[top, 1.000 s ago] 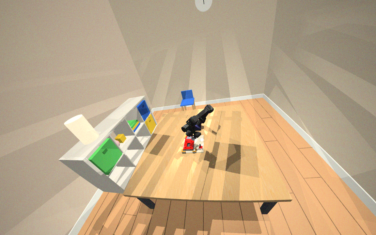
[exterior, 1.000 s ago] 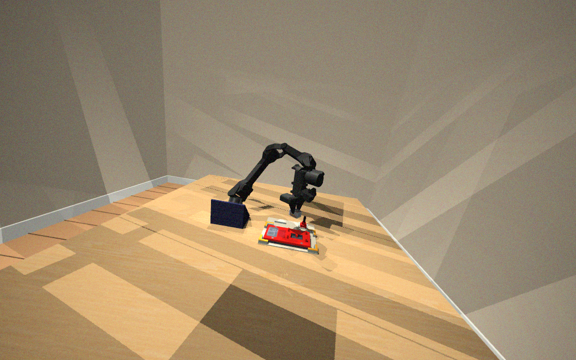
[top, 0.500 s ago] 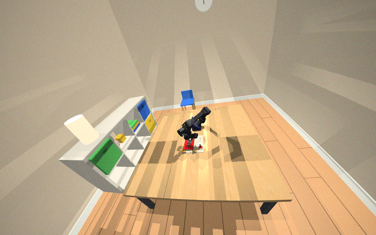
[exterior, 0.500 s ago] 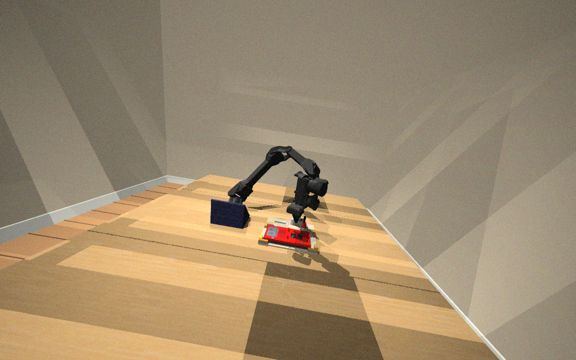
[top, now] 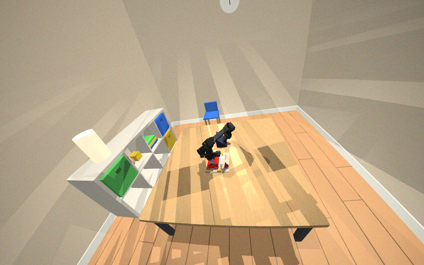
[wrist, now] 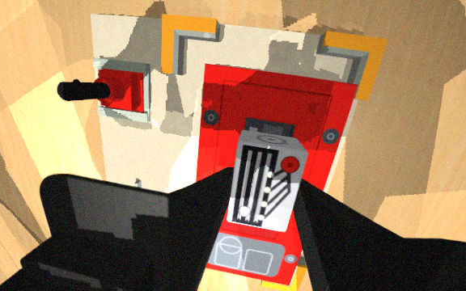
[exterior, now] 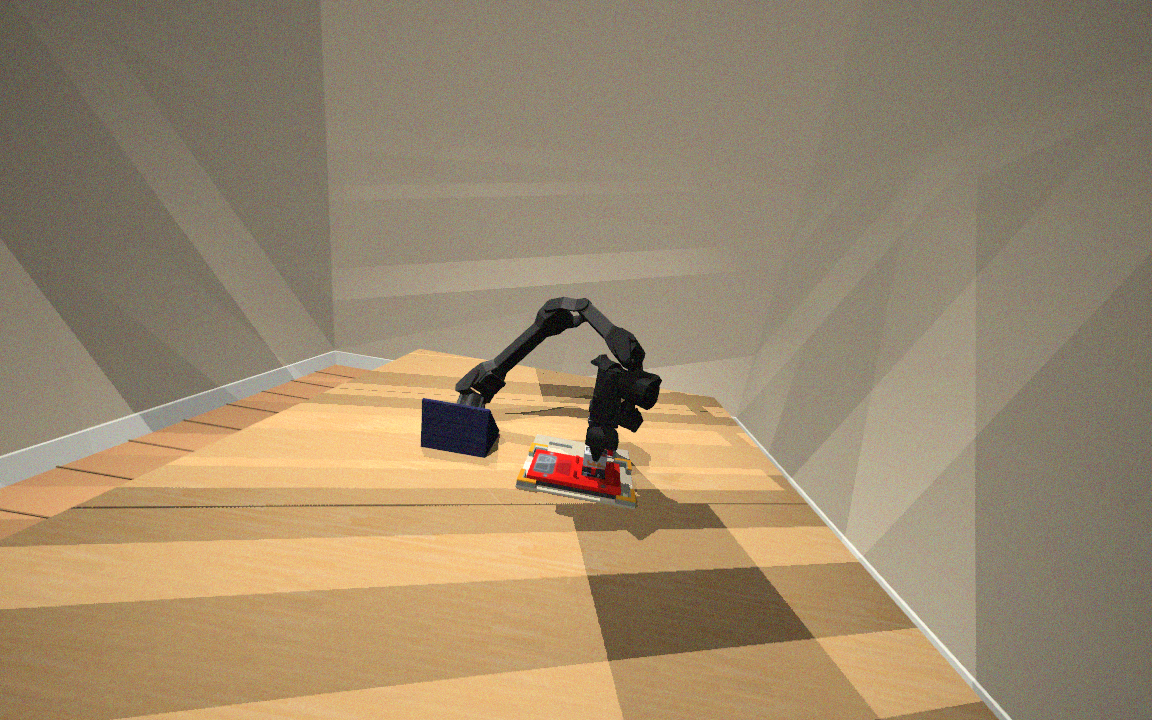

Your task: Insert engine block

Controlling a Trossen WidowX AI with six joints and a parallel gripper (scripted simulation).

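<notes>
My gripper tip is now 10 mm above the grey engine block.
</notes>
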